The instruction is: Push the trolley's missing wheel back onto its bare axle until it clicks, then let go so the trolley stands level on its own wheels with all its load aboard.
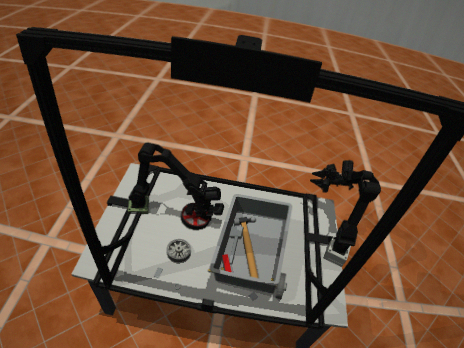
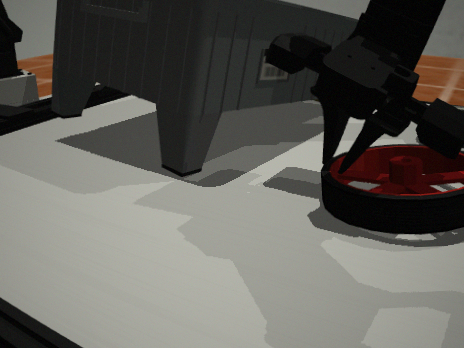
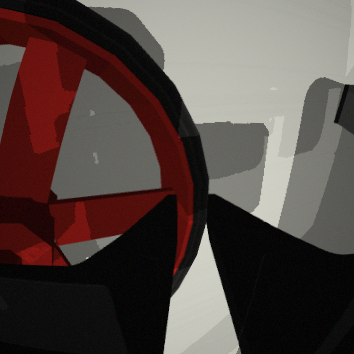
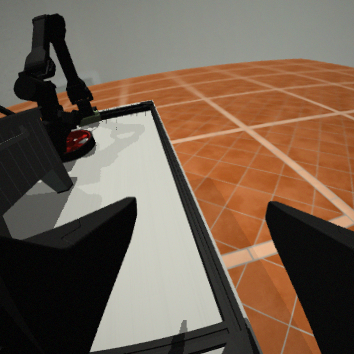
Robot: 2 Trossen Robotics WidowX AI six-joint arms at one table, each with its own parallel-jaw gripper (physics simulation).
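Places are measured from the left arm's base along level axes (x ahead, y left, z up), in millimetres.
Pixels of known places: left gripper, fingertip midpoint: [image 1: 209,220] [image 2: 333,168] [image 3: 190,202] [image 4: 63,156]; right gripper, fingertip midpoint: [image 1: 310,176] [image 4: 201,207]; left arm's base, link origin: [image 1: 138,203] [image 4: 86,114]; right arm's base, link origin: [image 1: 339,248] [image 2: 3,75].
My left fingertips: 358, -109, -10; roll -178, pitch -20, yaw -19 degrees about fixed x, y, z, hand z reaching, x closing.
Ahead of a thing's pixels: the offset from my left fingertips to its middle, as dx, dy, dz. "spot": to the spot under its first point.
A red-spoked wheel @(-66, +26, +3) [image 1: 190,218] [image 2: 370,204] [image 3: 38,105] [image 4: 78,140] with a black tyre sits left of the grey trolley tub @(spot: +232, -41, +182) [image 1: 262,201] [image 2: 182,103] [image 4: 21,151]. My left gripper [image 1: 203,211] [image 2: 335,168] [image 3: 190,202] is shut on the wheel's rim, one finger inside and one outside. The wheel looks slightly tilted, low over the table. The tub holds a hammer @(+167, -209, +59) [image 1: 248,248] and a red piece @(+54, -293, +34) [image 1: 226,263]. One grey wheel @(spot: +252, -422, +84) [image 1: 280,286] shows at the tub's near right corner. The bare axle is hidden. My right gripper [image 1: 317,181] [image 4: 201,207] is open and empty, high beyond the table's far right corner.
A loose grey spoked wheel @(-155, -175, +3) [image 1: 179,250] lies on the table near the left front. Small grey blocks @(-248, -275, -17) [image 1: 158,273] @(+157, -410, -17) [image 1: 253,295] lie near the front edge. Black frame bars [image 1: 311,242] run along the table's sides.
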